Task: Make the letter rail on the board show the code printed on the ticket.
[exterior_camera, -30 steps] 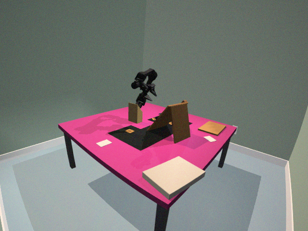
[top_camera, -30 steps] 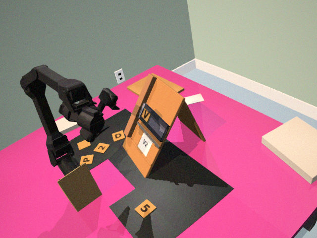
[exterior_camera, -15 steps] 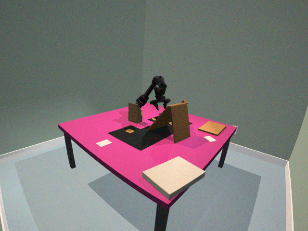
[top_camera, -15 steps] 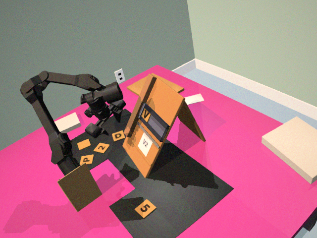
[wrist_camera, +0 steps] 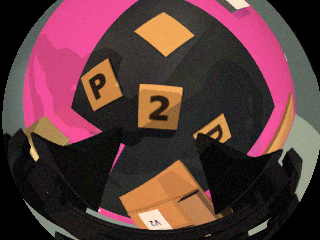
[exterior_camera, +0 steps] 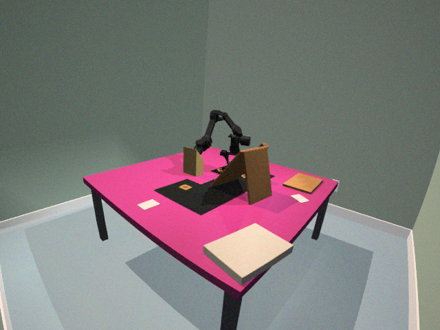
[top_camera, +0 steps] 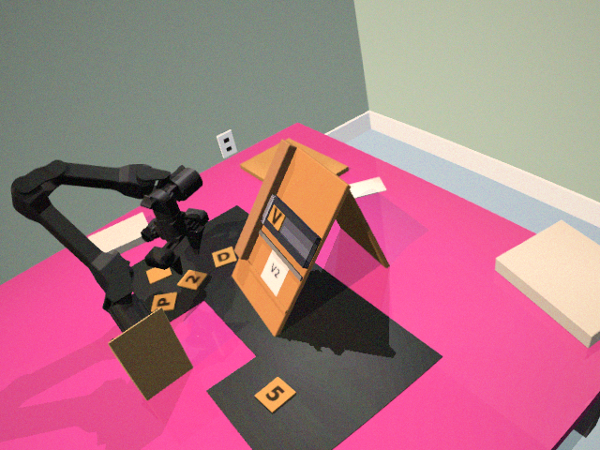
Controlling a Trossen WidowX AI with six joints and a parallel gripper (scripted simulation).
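The white ticket is 11 cm ahead of my gripper tip, 22 cm to the right of it and 3 cm above it. Round my gripper tip: white block 6 cm behind, 34 cm to the left, 5 cm below; orange flat panel 47 cm ahead, 19 cm to the left, 5 cm below; black mat 19 cm to the right, 6 cm below.
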